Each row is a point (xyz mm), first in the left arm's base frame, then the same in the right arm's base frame.
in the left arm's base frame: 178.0 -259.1 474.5
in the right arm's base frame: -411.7 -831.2 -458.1
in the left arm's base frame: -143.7 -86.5 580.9
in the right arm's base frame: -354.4 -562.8 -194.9
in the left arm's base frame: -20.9 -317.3 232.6
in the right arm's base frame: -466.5 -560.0 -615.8
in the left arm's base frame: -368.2 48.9 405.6
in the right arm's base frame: -247.4 -267.8 -226.8
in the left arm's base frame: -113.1 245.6 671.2
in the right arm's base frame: -52.6 -578.7 -27.5
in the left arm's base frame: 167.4 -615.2 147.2
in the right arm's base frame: -680.7 -736.7 -848.9
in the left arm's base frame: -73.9 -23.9 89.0
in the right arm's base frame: -173.1 -408.2 -635.4
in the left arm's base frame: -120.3 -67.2 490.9
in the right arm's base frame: -311.1 -542.8 -277.1
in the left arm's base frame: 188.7 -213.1 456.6
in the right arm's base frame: -361.8 -826.4 -464.0
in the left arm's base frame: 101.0 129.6 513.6
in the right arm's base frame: -73.4 -720.9 -279.4
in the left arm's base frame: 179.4 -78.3 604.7
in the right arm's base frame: -268.5 -860.5 -289.9
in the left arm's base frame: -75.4 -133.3 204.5
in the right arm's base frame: -301.1 -471.9 -565.7
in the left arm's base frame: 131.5 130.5 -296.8
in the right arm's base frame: 107.2 -405.9 -1004.6
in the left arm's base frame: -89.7 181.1 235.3
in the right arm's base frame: -14.9 -425.2 -439.5
